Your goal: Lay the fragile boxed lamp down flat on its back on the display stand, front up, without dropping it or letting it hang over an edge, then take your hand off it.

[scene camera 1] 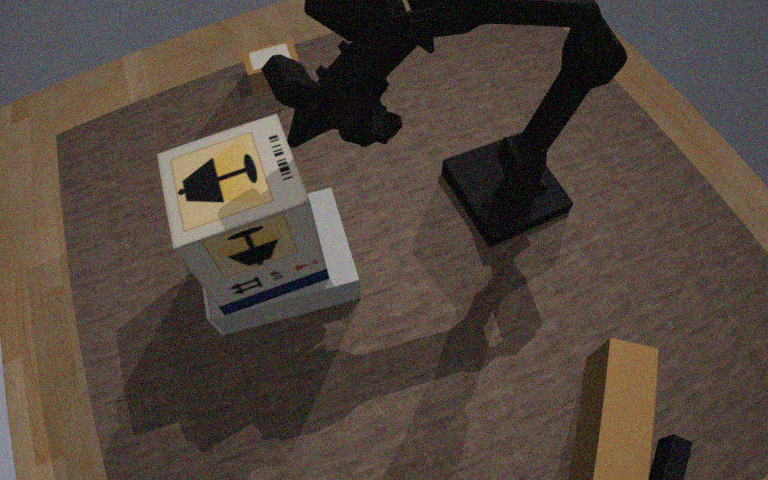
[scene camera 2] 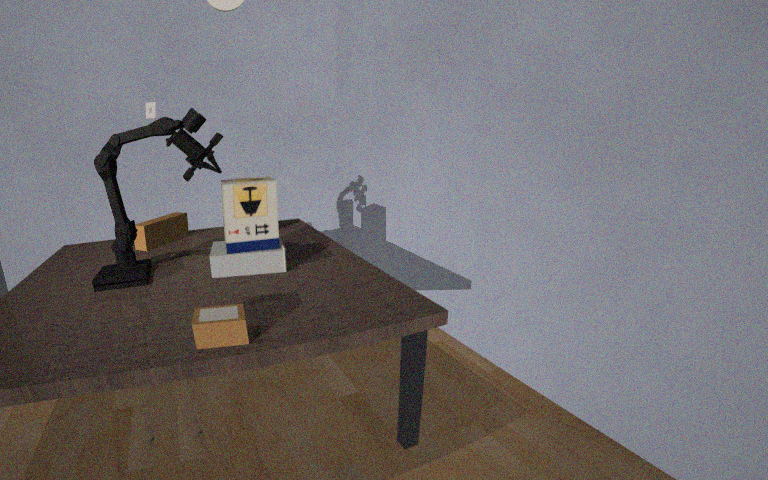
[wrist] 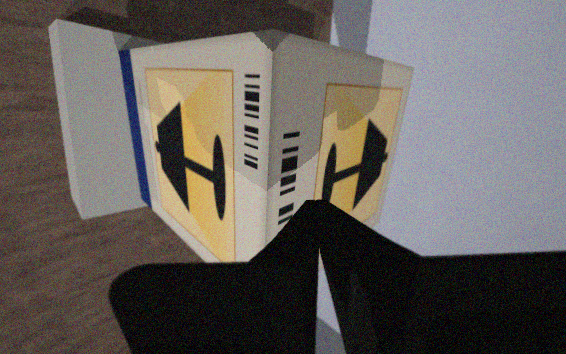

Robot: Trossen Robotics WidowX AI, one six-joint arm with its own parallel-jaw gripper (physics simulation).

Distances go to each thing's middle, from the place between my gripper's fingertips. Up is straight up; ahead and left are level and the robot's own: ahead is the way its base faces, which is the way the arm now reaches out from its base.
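Labels:
The display stand (scene camera 1: pixel 343 285) is 290 mm below my hand, 10 mm to the right of it and 70 mm ahead of it. As for the boxed lamp (scene camera 1: pixel 240 219), my gripper is 140 mm above it, 10 mm to the left of it and 90 mm short of it.

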